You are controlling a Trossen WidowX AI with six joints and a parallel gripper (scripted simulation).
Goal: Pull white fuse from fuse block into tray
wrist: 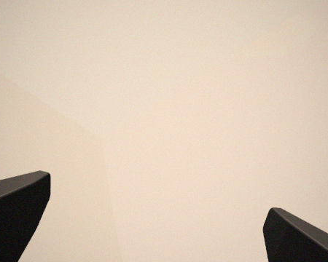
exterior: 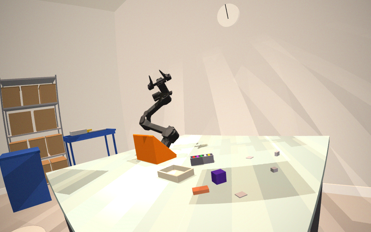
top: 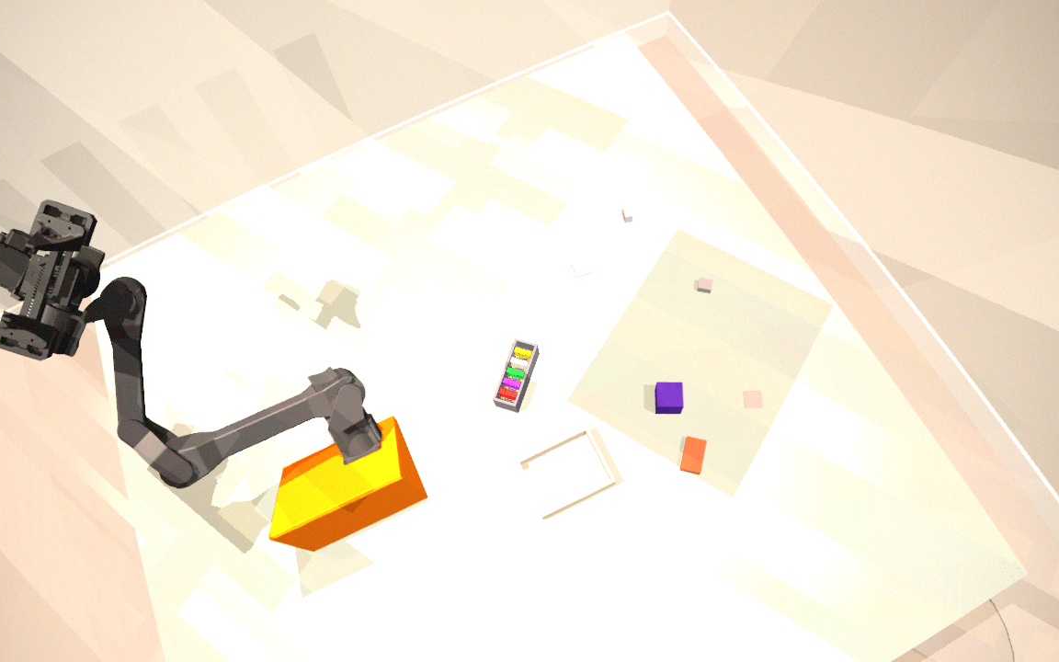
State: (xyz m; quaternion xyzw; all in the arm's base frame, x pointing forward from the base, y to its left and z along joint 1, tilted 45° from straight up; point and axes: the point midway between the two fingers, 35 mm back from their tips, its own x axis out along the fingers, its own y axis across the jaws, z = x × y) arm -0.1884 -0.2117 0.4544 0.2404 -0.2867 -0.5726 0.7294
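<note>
Right now my gripper tip is 49 cm short of the white fuse, 11 cm to the left of it and 53 cm above it. From my gripper tip the other things lie so: red fuse (45 cm ahead, 16 cm to the right, 53 cm below); then purple fuse (46 cm ahead, 14 cm to the right, 53 cm below); then green fuse (47 cm ahead, 13 cm to the right, 53 cm below).
</note>
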